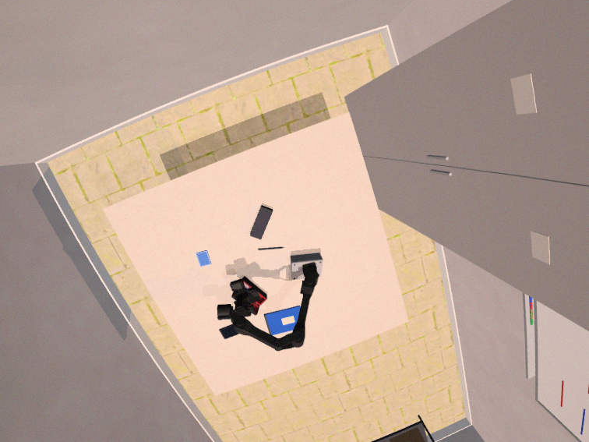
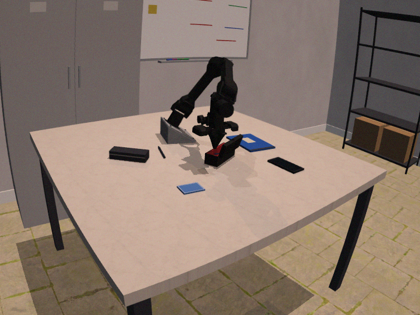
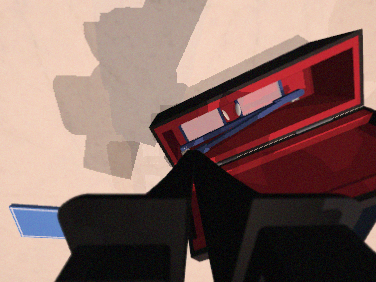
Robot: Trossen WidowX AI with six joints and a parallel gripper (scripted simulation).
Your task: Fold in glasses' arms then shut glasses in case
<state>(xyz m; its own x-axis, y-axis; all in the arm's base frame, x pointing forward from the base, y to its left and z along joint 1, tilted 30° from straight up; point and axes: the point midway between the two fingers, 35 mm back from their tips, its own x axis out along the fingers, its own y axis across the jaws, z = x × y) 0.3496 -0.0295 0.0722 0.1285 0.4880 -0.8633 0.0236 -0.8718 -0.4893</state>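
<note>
My hand is 2 cm short of the black lid, 7 cm to the right of it and 3 cm above it. Round my hand: glasses case 1 cm behind, 6 cm to the left, 5 cm below; then small blue card 15 cm ahead, 20 cm to the right, 10 cm below; then black box 19 cm behind, 30 cm to the right, 8 cm below.
</note>
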